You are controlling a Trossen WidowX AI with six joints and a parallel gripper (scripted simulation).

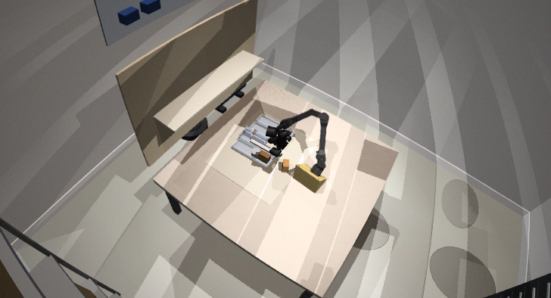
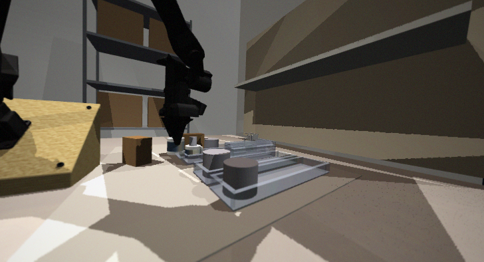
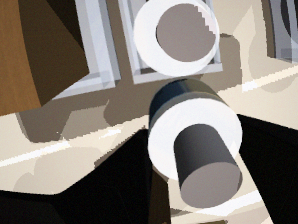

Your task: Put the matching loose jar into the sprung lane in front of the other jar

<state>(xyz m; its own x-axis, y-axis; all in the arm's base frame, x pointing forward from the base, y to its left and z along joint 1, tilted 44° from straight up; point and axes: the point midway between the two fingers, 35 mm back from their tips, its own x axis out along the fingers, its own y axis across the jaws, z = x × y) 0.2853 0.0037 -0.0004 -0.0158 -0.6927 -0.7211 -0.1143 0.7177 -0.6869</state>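
Now: gripper tip 60 mm short of the brown box, 90 mm to the right of it and 20 mm above it. From my gripper tip the other things lie so: shelf board 550 mm ahead, 70 mm to the left, 310 mm above.
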